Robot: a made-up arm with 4 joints.
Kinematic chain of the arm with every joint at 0, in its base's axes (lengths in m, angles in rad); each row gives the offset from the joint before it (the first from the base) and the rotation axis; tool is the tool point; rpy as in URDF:
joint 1: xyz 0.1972 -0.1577 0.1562 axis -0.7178 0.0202 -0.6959
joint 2: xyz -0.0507 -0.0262 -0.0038 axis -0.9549 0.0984 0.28
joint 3: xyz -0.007 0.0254 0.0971 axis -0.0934 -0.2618 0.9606
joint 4: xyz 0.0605 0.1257 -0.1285 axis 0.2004 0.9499 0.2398
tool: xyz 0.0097 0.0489 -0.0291 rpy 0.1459 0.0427 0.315
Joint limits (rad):
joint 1: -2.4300..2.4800
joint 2: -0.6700..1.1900
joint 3: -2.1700..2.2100
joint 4: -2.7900..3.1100
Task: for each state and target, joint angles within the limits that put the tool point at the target. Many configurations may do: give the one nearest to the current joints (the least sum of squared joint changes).
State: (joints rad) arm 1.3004 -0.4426 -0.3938 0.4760
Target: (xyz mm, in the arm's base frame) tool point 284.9 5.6 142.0
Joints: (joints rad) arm 0.6887 -0.6700 0.2955 0.2194
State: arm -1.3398 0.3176 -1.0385 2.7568
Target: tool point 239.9 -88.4 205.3
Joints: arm -1.4655 -0.2035 -1.3191 2.8441
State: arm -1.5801 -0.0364 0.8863 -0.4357
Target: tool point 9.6 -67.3 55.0
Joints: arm -1.0774 0.6899 0.7424 -0.4582
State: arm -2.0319 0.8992 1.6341 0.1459
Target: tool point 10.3 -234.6 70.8
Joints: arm -2.0506 0.0629 1.4408 0.2820
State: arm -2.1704 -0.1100 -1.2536 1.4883
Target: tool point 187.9 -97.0 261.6
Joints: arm -1.7546 -0.3793 -1.1998 1.3441
